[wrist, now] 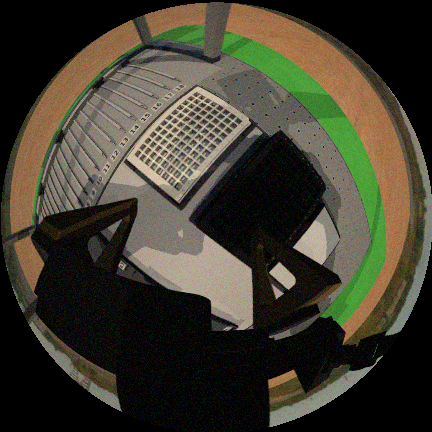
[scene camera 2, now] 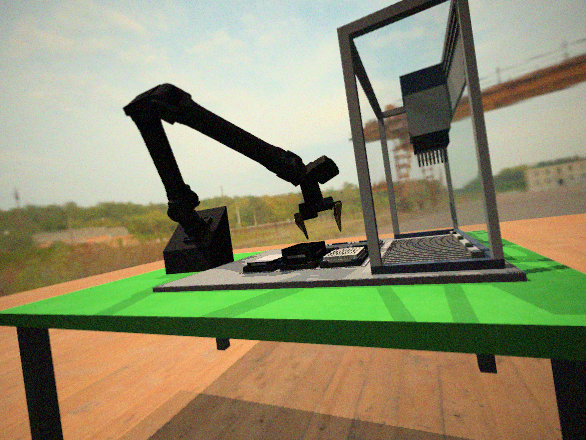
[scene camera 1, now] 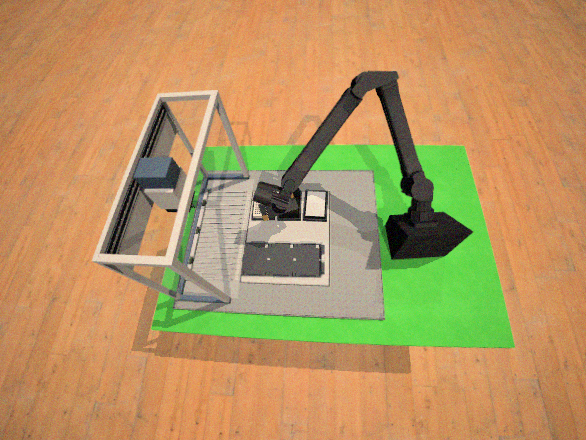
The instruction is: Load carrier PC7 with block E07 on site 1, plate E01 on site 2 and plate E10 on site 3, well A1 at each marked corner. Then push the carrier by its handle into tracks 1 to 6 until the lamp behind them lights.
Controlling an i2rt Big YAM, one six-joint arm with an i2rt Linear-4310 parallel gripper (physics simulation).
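Where they show: gripper, fingertip midpoint: (wrist: 196, 219) (scene camera 2: 324, 235); arm's base at its link origin: (wrist: 331, 356) (scene camera 2: 198, 230) (scene camera 1: 420, 221).
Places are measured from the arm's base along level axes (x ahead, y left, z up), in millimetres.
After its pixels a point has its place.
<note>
My gripper (scene camera 2: 323, 234) @[z -67, x 528, y -122 mm] (wrist: 196, 219) @[z -67, x 528, y -122 mm] is open and empty, with its fingers pointing down well above the black block (scene camera 1: 289, 213) @[z -87, x 477, y -110 mm] (scene camera 2: 303, 252) @[z -96, x 496, y -236 mm] (wrist: 260, 187) @[z -85, x 498, y -174 mm]. A pale gridded plate (scene camera 1: 257, 211) @[z -115, x 616, y -144 mm] (scene camera 2: 345, 254) @[z -112, x 599, y -228 mm] (wrist: 192, 142) @[z -119, x 579, y -178 mm] lies on the track side of the black block. A white-topped plate with a dark rim (scene camera 1: 315, 204) @[z -112, x 368, y -159 mm] (scene camera 2: 265, 261) @[z -114, x 375, y -212 mm] lies on the block's other side. The dark flat carrier (scene camera 1: 282, 260) @[z -127, x 512, y 76 mm] (wrist: 137, 274) @[z -127, x 549, y 7 mm] lies across the light panel; my gripper covers much of it in the wrist view. I cannot read which piece is E07, E01 or E10.
The grooved tracks (scene camera 1: 220, 225) @[z -137, x 782, y -98 mm] (wrist: 112, 122) @[z -134, x 718, y -150 mm] lie under an open gantry frame (scene camera 1: 196, 175) @[z 331, x 692, y -20 mm] (scene camera 2: 361, 150) @[z 102, x 679, y -350 mm] (wrist: 216, 30) @[z -51, x 666, y -331 mm]. Track numbers up to 18 show in the wrist view. A head (scene camera 1: 158, 172) @[z 322, x 813, y -49 mm] (scene camera 2: 429, 110) with a row of tips hangs inside the frame, above the tracks.
</note>
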